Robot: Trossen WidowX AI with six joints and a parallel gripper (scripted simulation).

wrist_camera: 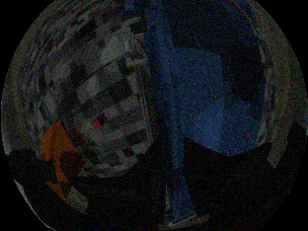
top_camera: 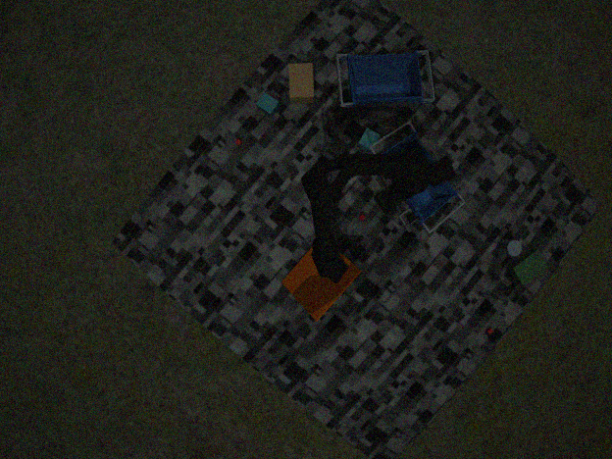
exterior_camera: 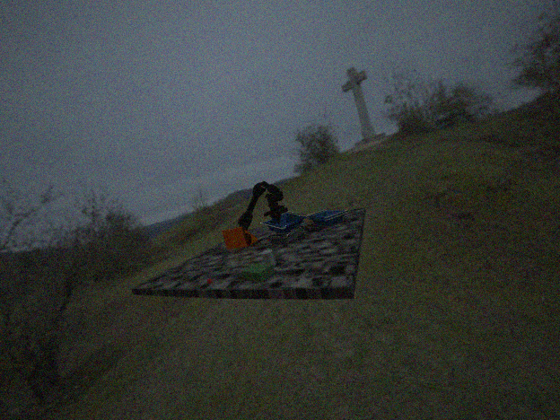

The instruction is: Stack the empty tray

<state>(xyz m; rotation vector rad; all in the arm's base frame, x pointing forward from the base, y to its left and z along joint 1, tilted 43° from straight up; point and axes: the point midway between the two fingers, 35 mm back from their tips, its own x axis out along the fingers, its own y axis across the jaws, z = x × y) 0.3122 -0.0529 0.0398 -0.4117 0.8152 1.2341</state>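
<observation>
My gripper tip is now 7 cm short of the blue tray, 2 cm to the left of it and 1 cm below it. Round my gripper tip: tan block (12 cm ahead, 46 cm to the left, 8 cm below); then white disc (10 cm ahead, 45 cm to the right, 8 cm below); then green block (9 cm ahead, 56 cm to the right, 9 cm below).
</observation>
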